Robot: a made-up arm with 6 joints. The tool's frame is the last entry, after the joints. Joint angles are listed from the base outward. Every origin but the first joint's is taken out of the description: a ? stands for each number. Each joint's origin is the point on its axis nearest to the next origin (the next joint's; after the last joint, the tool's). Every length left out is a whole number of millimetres.
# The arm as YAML. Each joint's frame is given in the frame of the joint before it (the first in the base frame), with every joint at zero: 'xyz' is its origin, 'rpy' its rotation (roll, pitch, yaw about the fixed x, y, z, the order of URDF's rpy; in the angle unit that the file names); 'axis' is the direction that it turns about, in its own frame. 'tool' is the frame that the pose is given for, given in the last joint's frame.
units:
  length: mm
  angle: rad
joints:
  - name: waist
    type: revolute
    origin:
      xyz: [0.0, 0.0, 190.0]
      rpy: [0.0, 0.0, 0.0]
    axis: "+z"
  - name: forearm
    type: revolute
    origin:
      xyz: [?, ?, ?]
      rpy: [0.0, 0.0, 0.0]
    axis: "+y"
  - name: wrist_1
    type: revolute
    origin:
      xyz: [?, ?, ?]
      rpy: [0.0, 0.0, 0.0]
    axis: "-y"
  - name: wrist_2
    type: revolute
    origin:
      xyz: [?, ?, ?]
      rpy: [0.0, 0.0, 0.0]
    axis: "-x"
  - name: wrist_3
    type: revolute
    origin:
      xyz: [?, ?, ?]
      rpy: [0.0, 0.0, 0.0]
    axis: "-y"
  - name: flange
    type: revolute
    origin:
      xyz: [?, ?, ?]
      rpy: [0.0, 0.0, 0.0]
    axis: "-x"
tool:
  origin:
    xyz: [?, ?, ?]
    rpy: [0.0, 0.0, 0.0]
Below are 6 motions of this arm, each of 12 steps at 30 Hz.
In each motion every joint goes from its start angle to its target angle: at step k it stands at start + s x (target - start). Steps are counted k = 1, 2, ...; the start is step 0. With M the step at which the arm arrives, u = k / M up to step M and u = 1 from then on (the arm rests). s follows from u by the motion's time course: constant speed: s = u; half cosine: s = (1 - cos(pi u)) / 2; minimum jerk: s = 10 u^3 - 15 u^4 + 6 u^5.
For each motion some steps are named. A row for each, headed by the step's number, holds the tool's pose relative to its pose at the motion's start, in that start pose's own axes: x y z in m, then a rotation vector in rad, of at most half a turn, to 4 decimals.
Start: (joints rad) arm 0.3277 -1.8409 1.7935 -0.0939 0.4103 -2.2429
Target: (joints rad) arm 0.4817 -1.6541 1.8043 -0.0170 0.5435 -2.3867
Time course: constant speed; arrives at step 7
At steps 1, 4, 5, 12:
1: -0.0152 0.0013 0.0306 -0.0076 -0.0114 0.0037
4: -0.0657 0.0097 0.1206 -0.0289 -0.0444 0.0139
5: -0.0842 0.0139 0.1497 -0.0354 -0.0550 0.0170
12: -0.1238 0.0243 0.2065 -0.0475 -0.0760 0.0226

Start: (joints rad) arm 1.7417 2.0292 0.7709 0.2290 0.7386 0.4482
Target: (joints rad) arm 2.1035 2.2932 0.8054 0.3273 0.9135 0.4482
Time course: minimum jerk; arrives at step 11
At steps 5, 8, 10, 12:
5: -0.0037 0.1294 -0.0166 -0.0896 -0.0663 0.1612
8: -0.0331 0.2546 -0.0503 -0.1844 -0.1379 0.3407
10: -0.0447 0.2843 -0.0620 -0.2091 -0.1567 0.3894
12: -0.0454 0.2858 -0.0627 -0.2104 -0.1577 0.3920

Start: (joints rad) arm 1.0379 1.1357 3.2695 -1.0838 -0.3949 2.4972
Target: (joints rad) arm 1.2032 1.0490 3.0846 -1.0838 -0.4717 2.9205
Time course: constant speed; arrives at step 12
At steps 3, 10, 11, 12:
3: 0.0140 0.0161 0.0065 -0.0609 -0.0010 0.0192
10: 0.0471 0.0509 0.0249 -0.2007 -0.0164 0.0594
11: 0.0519 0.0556 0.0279 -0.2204 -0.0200 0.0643
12: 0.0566 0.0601 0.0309 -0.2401 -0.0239 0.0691

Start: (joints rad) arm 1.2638 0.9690 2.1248 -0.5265 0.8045 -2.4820
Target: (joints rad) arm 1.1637 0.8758 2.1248 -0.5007 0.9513 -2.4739
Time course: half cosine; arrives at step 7
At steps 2, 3, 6, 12:
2: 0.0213 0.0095 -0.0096 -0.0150 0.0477 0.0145
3: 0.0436 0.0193 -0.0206 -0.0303 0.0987 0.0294
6: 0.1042 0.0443 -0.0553 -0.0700 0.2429 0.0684
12: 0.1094 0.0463 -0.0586 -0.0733 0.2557 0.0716

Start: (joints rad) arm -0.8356 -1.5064 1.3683 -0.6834 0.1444 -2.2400
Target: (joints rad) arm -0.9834 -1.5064 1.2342 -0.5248 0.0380 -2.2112
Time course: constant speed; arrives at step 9
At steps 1, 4, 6, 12:
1: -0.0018 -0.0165 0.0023 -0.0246 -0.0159 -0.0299
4: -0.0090 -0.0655 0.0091 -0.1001 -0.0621 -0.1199
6: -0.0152 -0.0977 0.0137 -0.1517 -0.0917 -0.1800
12: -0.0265 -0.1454 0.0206 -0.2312 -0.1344 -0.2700

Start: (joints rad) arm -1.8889 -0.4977 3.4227 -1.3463 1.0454 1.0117
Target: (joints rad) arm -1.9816 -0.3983 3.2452 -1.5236 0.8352 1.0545
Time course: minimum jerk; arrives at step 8
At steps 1, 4, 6, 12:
1: -0.0024 -0.0012 -0.0015 -0.0023 0.0075 0.0017
4: -0.0778 -0.0404 -0.0416 -0.0653 0.2313 0.0513
6: -0.1428 -0.0761 -0.0655 -0.1092 0.4127 0.0889
12: -0.1601 -0.0859 -0.0703 -0.1195 0.4597 0.0982

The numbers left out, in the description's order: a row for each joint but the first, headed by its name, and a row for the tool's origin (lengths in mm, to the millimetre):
forearm: 0.0 0.0 0.0
wrist_1: 0.0 0.0 540.0
wrist_2: 551.0 0.0 0.0
wrist_3: 0.0 -137.0 0.0
flange: 0.0 0.0 0.0
tool: 0.0 0.0 0.0

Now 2 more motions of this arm.
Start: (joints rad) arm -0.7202 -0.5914 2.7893 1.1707 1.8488 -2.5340
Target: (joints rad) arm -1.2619 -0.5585 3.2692 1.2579 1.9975 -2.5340
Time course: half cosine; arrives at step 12
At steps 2, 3, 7, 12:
2: 0.0334 -0.0006 0.0064 -0.0144 0.0447 0.0302
3: 0.0728 0.0004 0.0125 -0.0323 0.0968 0.0665
7: 0.3002 0.0430 0.0172 -0.1600 0.3895 0.2990
12: 0.4459 0.1144 -0.0108 -0.2805 0.5824 0.4883

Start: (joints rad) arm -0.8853 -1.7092 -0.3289 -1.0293 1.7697 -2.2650
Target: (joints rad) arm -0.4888 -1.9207 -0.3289 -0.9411 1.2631 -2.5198
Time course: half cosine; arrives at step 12
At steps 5, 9, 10, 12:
5: 0.0597 0.0228 -0.0006 0.1600 -0.2002 -0.0403
9: 0.1369 0.0669 0.0141 0.3872 -0.4419 -0.0626
10: 0.1491 0.0757 0.0182 0.4261 -0.4793 -0.0633
12: 0.1592 0.0834 0.0220 0.4591 -0.5104 -0.0633

